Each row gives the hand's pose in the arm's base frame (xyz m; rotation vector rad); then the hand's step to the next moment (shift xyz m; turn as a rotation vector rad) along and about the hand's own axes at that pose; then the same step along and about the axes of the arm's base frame.
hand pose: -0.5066 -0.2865 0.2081 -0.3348 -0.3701 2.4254
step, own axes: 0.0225 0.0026 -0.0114 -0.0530 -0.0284 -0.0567
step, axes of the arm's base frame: -0.0147 0.0145 -0.0147 0.0748 -0.0027 -0.0351
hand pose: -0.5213 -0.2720 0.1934 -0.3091 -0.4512 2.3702
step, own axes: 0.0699 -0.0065 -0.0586 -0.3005 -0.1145 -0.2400
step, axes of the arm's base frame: -0.0274 0.0656 -0.0576 0.3687 -0.0667 -0.1436
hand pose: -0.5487 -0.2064 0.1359 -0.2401 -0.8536 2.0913
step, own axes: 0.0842 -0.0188 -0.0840 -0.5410 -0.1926 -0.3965
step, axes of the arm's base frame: -0.0032 0.1135 -0.0400 0.6392 -0.1430 -0.2408
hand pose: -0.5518 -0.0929 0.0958 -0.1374 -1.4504 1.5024
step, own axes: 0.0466 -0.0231 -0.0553 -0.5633 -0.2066 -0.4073
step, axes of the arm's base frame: 0.0270 0.0652 0.0281 0.6652 -0.1541 -0.2443
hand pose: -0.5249 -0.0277 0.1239 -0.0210 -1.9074 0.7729
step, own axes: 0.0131 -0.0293 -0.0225 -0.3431 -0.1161 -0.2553
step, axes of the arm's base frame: 0.0217 -0.0074 0.0318 0.4080 -0.0825 -0.1520
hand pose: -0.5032 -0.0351 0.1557 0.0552 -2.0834 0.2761
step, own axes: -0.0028 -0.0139 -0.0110 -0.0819 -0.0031 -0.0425
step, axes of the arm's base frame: 0.0129 -0.0113 0.0053 0.0780 0.0002 -0.0494
